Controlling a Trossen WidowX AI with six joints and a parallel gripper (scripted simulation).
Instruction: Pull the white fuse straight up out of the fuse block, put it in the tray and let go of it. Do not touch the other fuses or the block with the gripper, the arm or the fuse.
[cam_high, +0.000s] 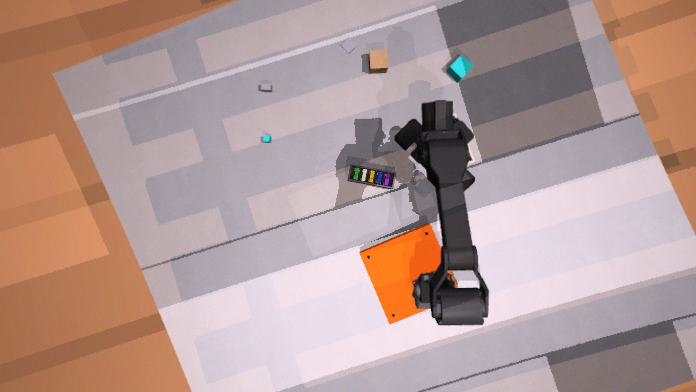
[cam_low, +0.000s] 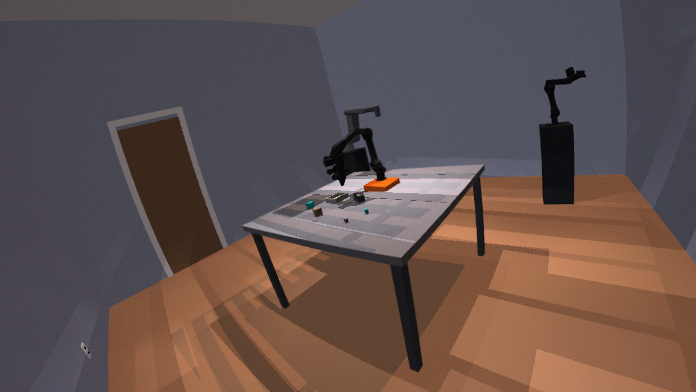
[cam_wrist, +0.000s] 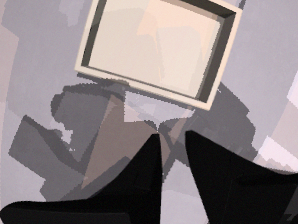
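Right now the white fuse is 150 mm to the left of my gripper tip, 70 mm below it and 40 mm ahead of it. From my gripper tip the other things lie so: teal cube: 180 mm to the right, 170 mm ahead, 80 mm below; cream tray: 90 mm below, 70 mm to the right, 10 mm ahead; tan cube: 280 mm ahead, 70 mm below, 10 mm to the right.
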